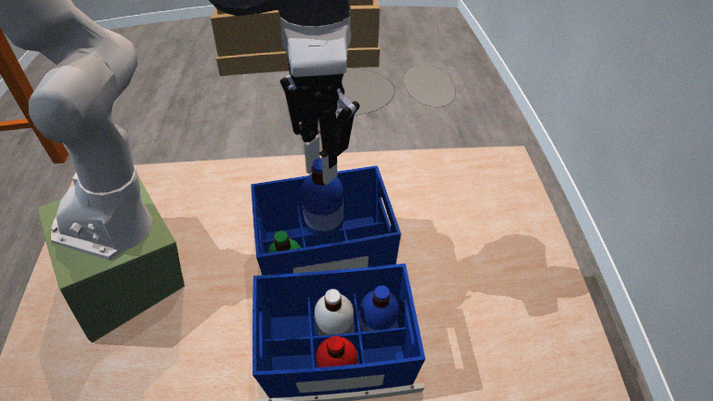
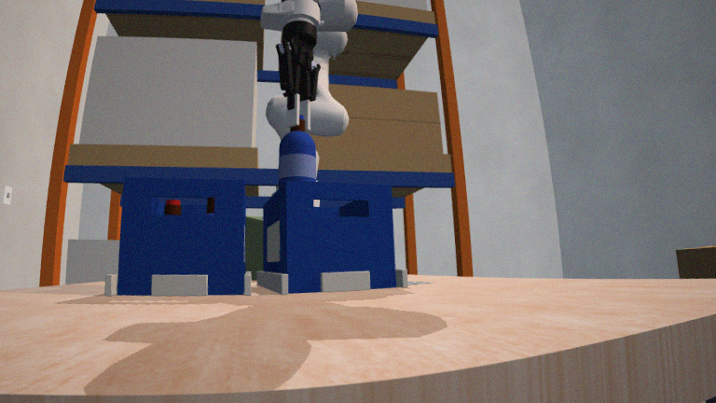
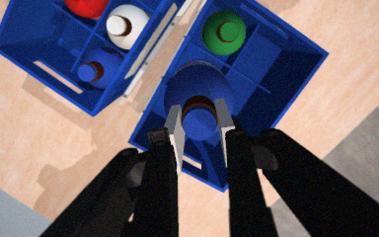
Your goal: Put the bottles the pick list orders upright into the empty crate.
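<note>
The green-labelled bottle lies 9 cm behind my hand, 1 cm to the right of it and 26 cm below it. The rest, counted from my hand: red bottle (1 cm ahead, 24 cm to the right, 26 cm below); blue bottle (9 cm ahead, 14 cm to the right, 26 cm below); white bottle (1 cm ahead, 15 cm to the right, 26 cm below).
</note>
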